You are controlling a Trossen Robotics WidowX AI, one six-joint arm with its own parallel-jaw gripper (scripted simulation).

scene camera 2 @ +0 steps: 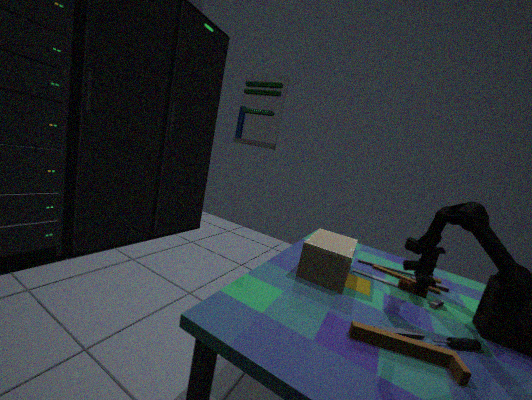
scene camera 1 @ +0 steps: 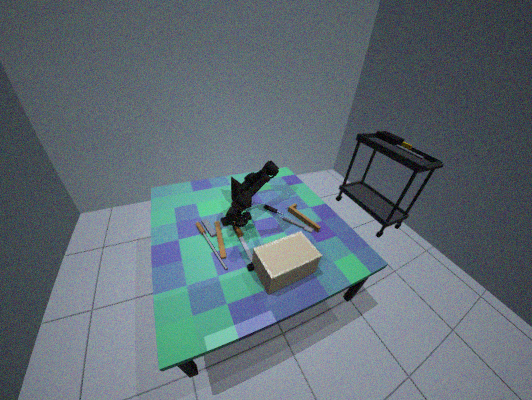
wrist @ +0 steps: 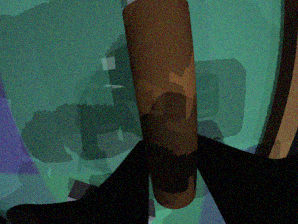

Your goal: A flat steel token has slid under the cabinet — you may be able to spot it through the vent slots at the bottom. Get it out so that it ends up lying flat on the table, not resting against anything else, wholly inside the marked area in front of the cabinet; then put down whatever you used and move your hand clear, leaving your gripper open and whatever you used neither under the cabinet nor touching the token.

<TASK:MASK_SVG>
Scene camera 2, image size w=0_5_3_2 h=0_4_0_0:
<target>l-shaped wooden tool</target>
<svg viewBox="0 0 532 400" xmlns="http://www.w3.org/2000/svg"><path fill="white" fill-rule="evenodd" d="M352 320L349 330L350 338L448 368L459 385L467 386L472 373L462 362L456 351L427 344Z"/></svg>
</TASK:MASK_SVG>
